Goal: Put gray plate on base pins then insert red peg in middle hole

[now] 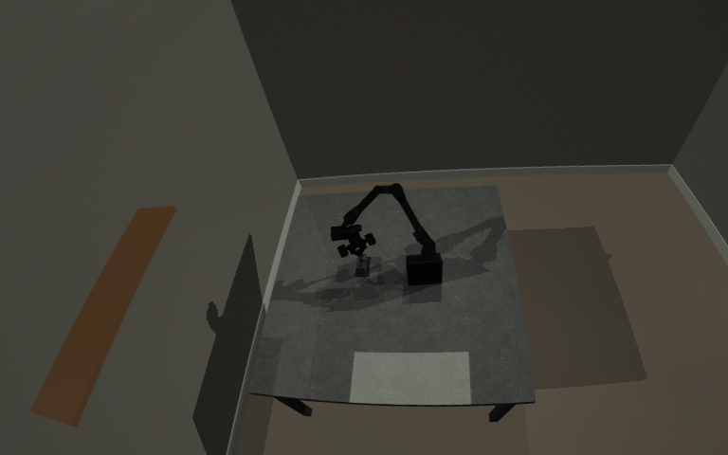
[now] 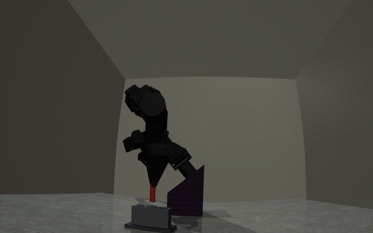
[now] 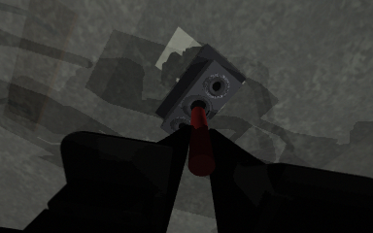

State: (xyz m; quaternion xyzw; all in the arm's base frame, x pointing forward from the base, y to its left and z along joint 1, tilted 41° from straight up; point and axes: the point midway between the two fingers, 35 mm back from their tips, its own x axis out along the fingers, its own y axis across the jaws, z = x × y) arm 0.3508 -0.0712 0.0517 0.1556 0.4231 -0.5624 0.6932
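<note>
Right now my gripper tip is 70 mm above the gray plate. Also, from my gripper tip: red peg right at my gripper tip; dark base 100 mm below.
</note>
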